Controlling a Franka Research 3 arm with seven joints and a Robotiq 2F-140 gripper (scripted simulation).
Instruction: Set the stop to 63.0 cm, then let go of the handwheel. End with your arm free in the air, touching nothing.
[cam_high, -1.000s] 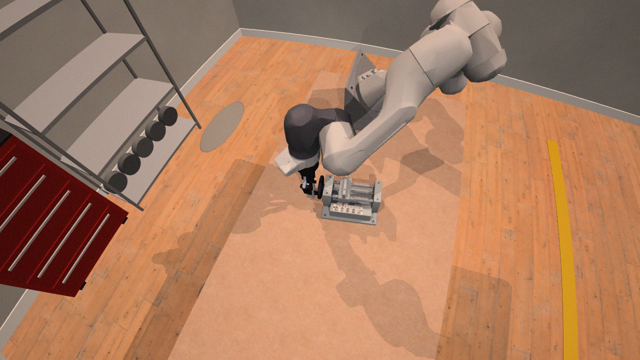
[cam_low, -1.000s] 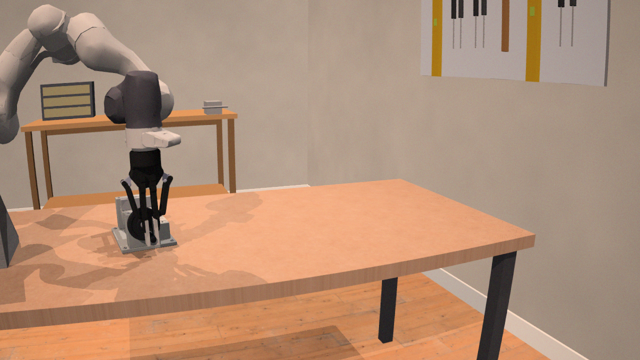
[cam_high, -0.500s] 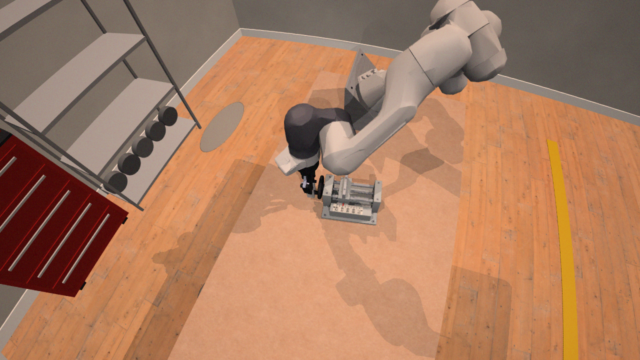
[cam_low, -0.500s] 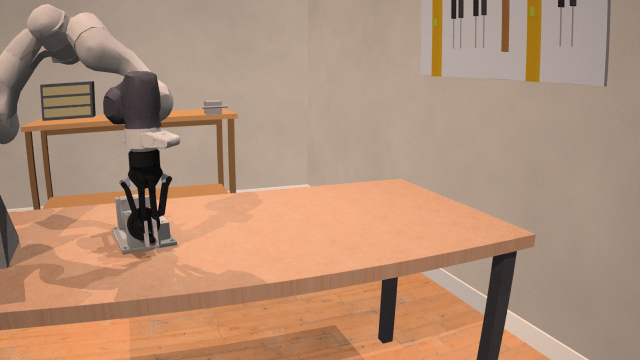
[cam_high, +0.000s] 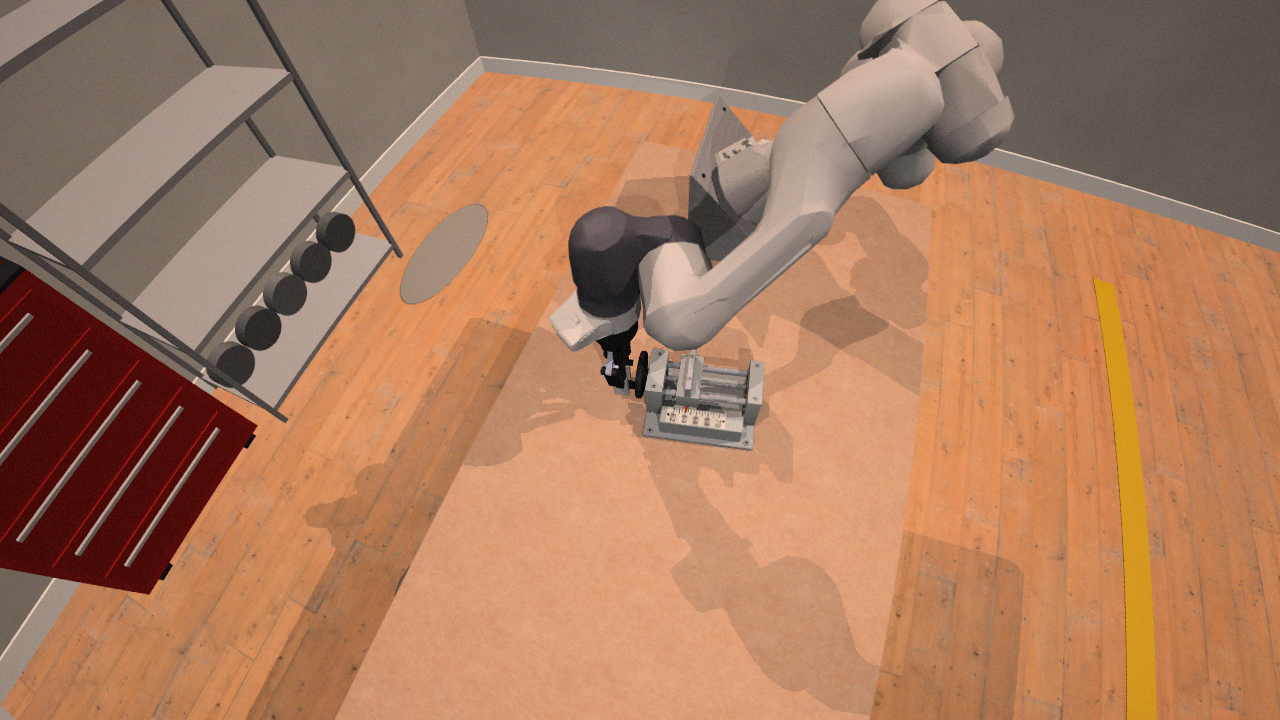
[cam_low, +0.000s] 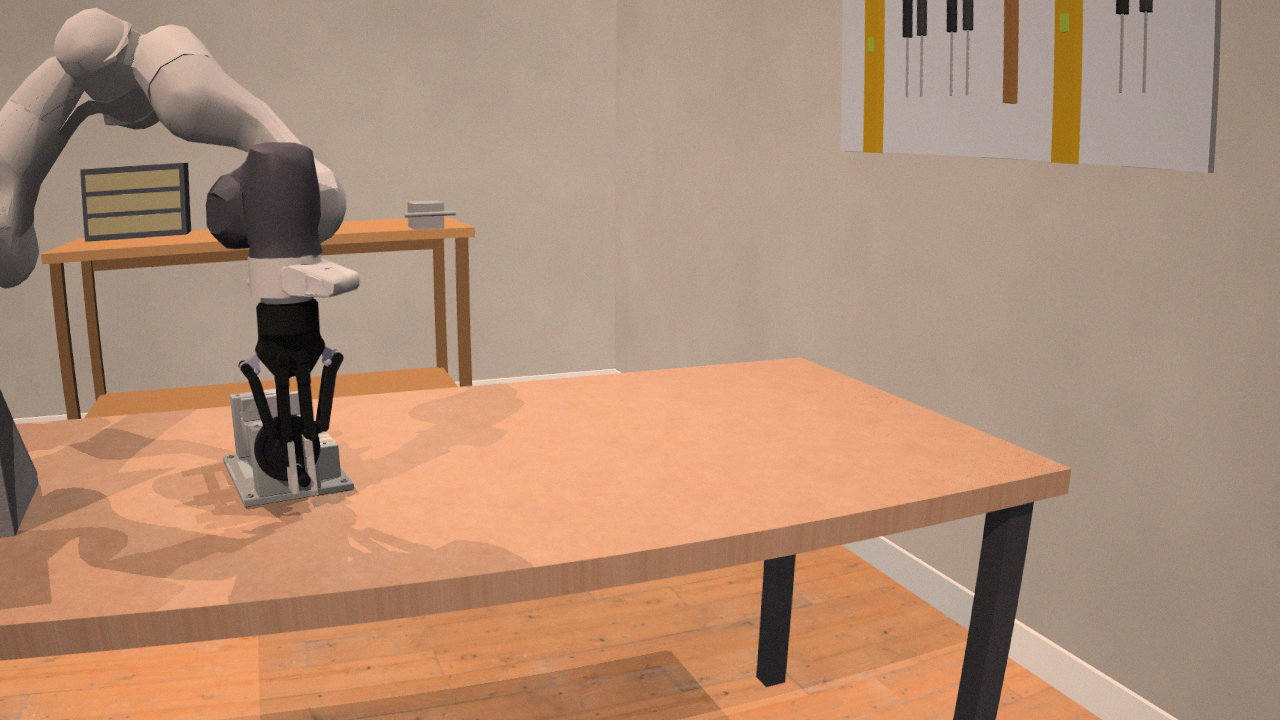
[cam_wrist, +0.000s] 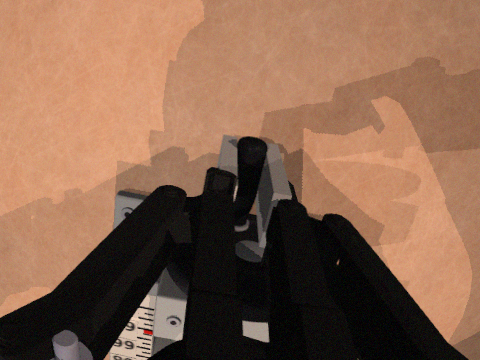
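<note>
Now: the black handwheel 10 mm behind my hand, 20 mm to the left of it and 10 mm below it. Round my hand: sliding stop 30 mm behind, 120 mm to the left, 30 mm above.
</note>
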